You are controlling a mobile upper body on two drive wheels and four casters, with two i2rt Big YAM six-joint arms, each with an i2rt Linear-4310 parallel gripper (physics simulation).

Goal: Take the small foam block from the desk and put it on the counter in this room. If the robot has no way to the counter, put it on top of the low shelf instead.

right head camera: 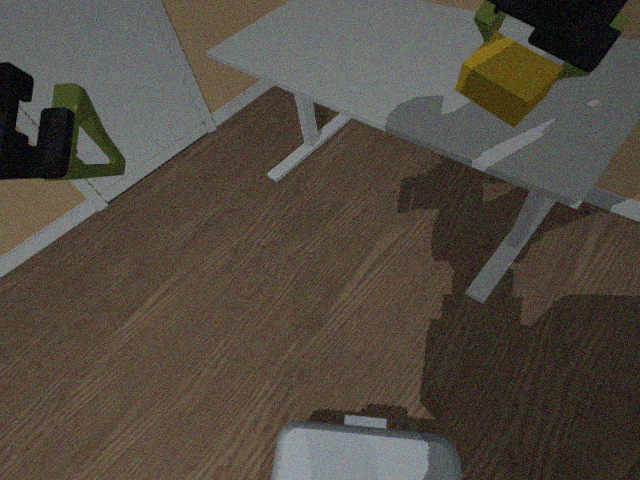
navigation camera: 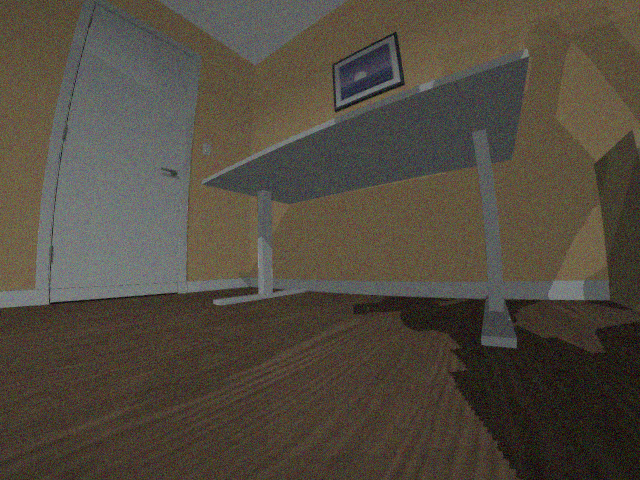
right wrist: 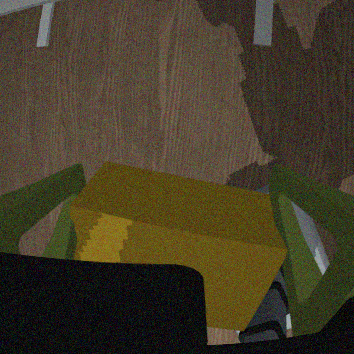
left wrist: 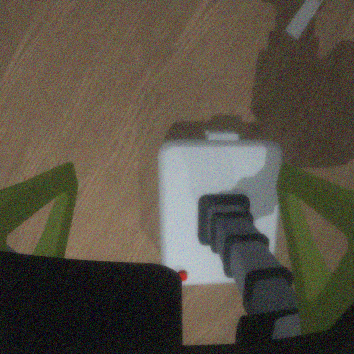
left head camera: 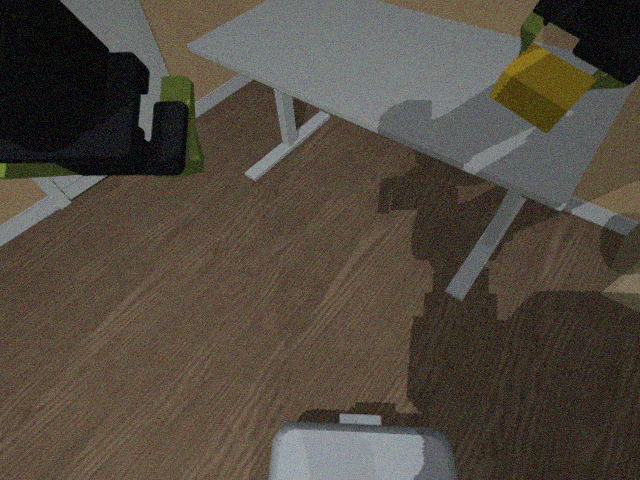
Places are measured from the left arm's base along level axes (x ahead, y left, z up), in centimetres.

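Pixels of known places: left gripper, fingertip midpoint: (right head camera: 75, 169) (left wrist: 176, 173) (left head camera: 146, 165); right gripper, fingertip midpoint: (right head camera: 521, 60) (right wrist: 177, 175) (left head camera: 551, 70).
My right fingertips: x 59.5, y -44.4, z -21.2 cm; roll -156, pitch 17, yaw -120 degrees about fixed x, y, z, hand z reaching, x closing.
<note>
Ahead of a thing's pixels: the offset from my right fingertips to its top centre. "pt": to the spot under its first point.
The yellow foam block {dx -3.3, dy +2.2, dz +3.3 cm} (left head camera: 547, 82) (right head camera: 511, 72) (right wrist: 180, 225) is held between the green fingers of my right gripper (left head camera: 566, 62) (right head camera: 529, 49) (right wrist: 177, 175), which is shut on it. In the right wrist view, wooden floor shows behind the block. The white desk (left head camera: 336, 56) (right head camera: 361, 56) (navigation camera: 361, 149) stands ahead; in the head views the block overlaps its right part. My left gripper (left wrist: 176, 173) is open with nothing between its fingers, above the robot's base. The counter and the low shelf do not show in these views.
The desk's legs {pt dx +126.3, dy +60.1, dz -84.5 cm} (navigation camera: 264, 242) (left head camera: 485, 245) (right head camera: 509, 248) stand on the floor. A white door (navigation camera: 124, 165) (right head camera: 129, 77) is at the left. A framed picture (navigation camera: 368, 72) hangs on the wall. The robot's white base (left head camera: 361, 454) (right head camera: 367, 454) (left wrist: 180, 200) shows below. A dark upright shape (navigation camera: 620, 217) stands at the right edge.
</note>
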